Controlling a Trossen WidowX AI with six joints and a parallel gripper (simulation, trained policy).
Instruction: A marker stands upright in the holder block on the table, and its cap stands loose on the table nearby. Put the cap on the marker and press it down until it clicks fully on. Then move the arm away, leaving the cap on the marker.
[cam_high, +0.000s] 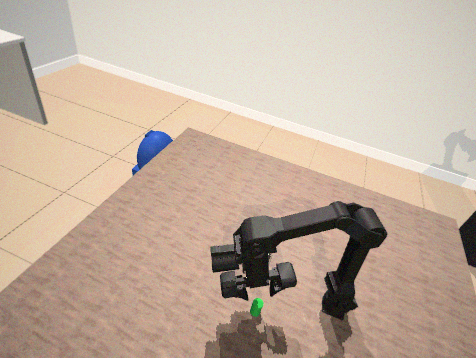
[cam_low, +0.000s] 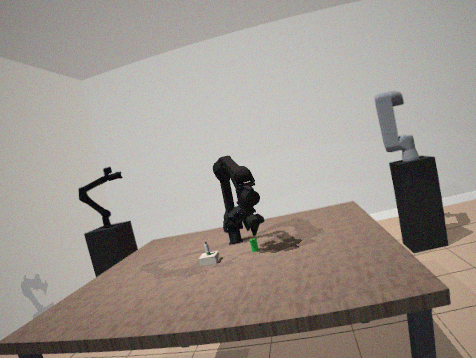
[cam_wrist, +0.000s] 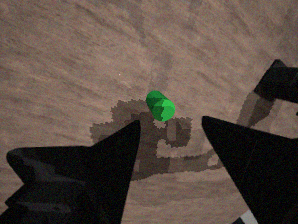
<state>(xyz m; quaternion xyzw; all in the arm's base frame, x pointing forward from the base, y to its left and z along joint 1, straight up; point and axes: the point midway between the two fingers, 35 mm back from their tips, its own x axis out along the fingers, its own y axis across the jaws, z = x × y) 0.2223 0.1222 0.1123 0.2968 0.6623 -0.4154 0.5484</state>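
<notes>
Right now the green cap is 5 cm below my gripper tip. Also, from my gripper tip: holder block (5 cm ahead, 19 cm to the right, 6 cm below).
</notes>
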